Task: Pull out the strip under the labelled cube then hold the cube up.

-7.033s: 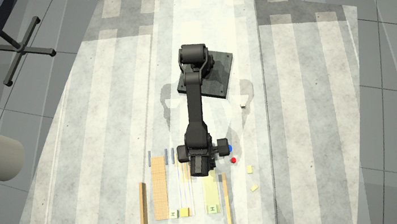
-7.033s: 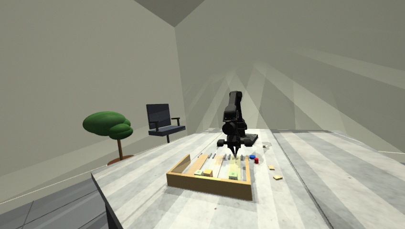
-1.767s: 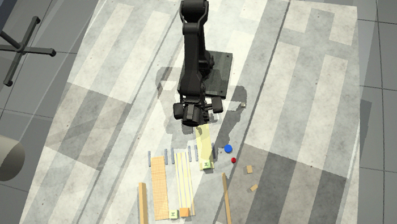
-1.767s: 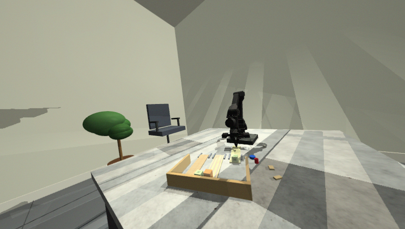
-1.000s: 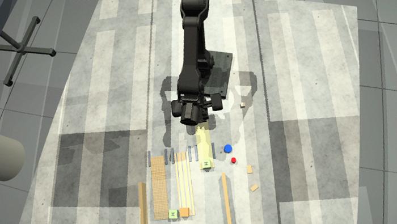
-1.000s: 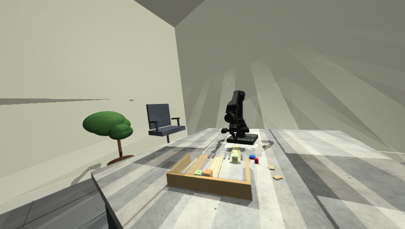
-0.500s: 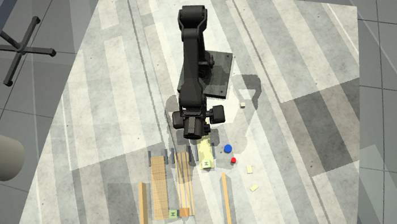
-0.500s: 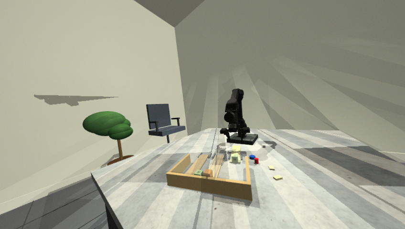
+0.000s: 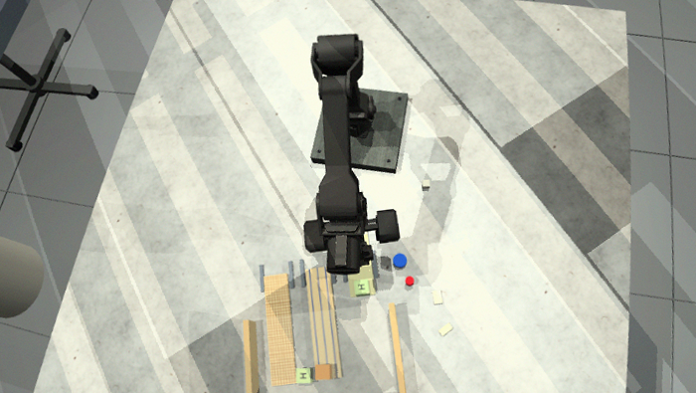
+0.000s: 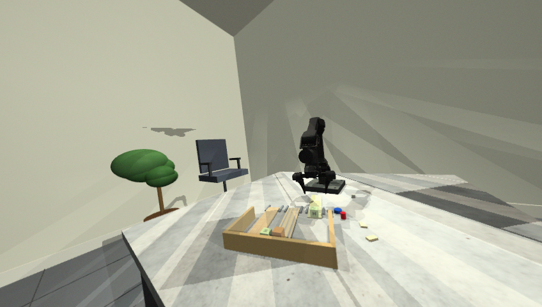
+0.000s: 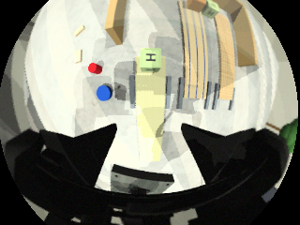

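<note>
Right now the pale yellow strip is 1 cm behind my gripper tip, 1 cm to the right of it and 6 cm below it. The rest, counted from my gripper tip: red cylinder (3 cm ahead, 13 cm to the left, 5 cm below); then blue disc (10 cm to the left, 5 cm below).
</note>
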